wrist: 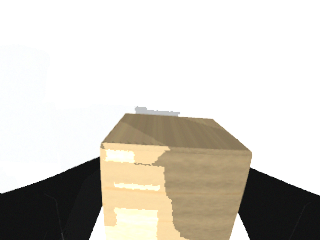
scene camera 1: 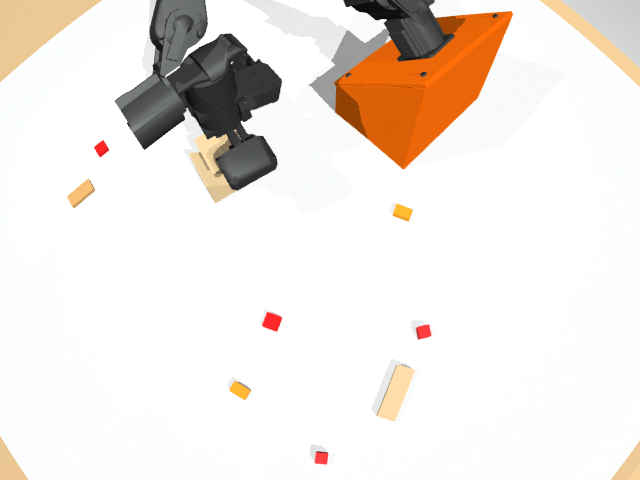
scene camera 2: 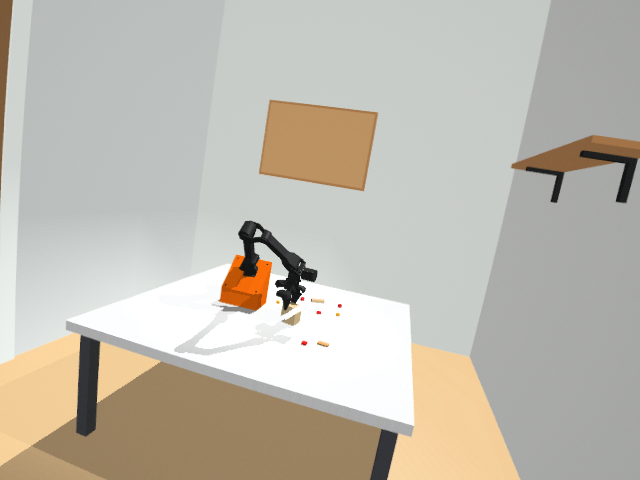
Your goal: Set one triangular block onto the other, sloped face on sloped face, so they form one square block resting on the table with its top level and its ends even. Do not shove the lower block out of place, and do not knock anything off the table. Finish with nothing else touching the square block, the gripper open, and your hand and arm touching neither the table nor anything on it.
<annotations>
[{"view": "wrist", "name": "my gripper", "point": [170,165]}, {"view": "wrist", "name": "triangular block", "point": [155,169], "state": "held by my gripper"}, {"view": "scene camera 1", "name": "my gripper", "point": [231,148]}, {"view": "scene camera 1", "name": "triangular block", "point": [211,149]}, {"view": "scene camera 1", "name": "triangular block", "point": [218,188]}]
</annotations>
